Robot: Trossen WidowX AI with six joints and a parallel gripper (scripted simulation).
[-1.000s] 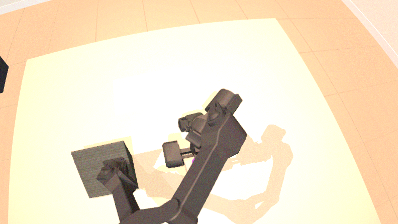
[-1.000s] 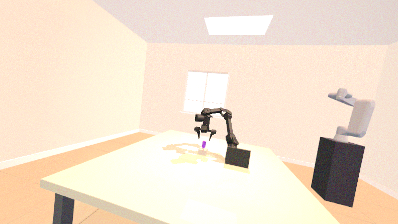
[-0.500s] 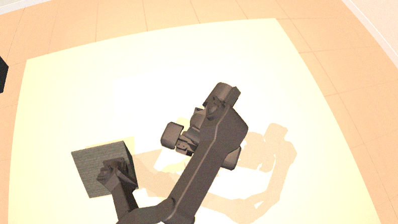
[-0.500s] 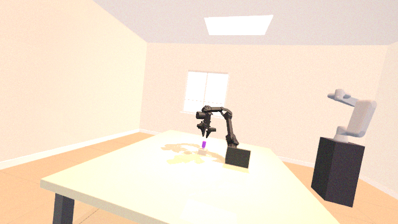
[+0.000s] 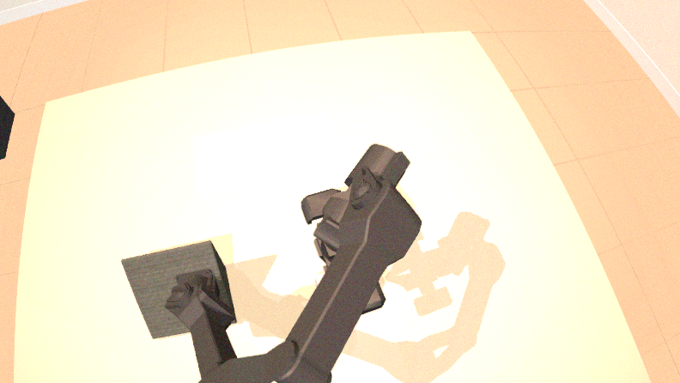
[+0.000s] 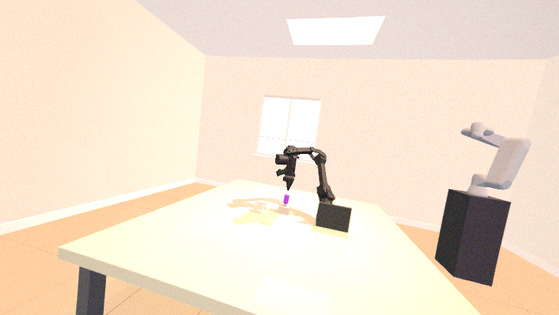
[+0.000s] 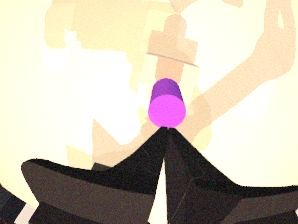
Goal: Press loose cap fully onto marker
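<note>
Right now my gripper tip is 6 cm above the marker cap. From my gripper tip the other things lie so: holder block (12 cm below).
</note>
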